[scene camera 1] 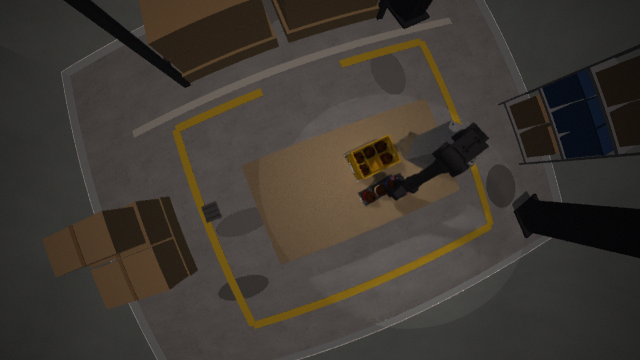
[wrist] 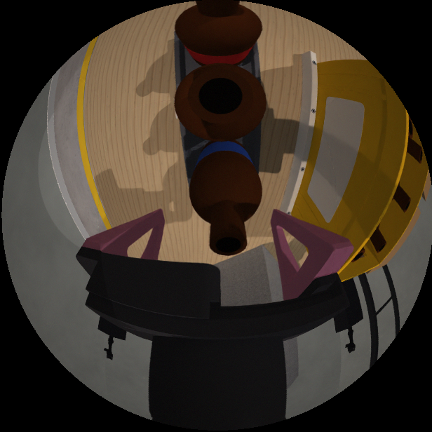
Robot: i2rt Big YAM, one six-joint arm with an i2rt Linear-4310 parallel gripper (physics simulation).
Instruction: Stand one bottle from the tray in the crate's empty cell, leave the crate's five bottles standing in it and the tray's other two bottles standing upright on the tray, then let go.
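Note:
The yellow crate (scene camera 1: 367, 175) (wrist: 381, 145) holds five dark bottles; its empty cell (scene camera 1: 375, 165) is the middle one on the tray side. The dark tray (scene camera 1: 361, 198) (wrist: 191, 142) lies beside it with three brown bottles standing in a row: a red-banded bottle (scene camera 1: 369, 196) (wrist: 218, 27) at the far end, a middle bottle (scene camera 1: 381, 189) (wrist: 220, 125), and a blue-banded bottle (scene camera 1: 392, 183) (wrist: 226, 192) nearest the arm. My gripper (scene camera 1: 394, 187) (wrist: 217, 214) is open. In the wrist view the blue-banded bottle's neck shows between the spread pink fingers, with gaps on both sides. Its depth relative to the fingertips is unclear.
The crate and tray stand on a wood-coloured mat (scene camera 1: 300, 200), a narrow gap apart. The crate's wall rises on the right in the wrist view. Cardboard boxes (scene camera 1: 125, 250), a shelf rack with blue bins and a black post (scene camera 1: 575, 220) stand farther off.

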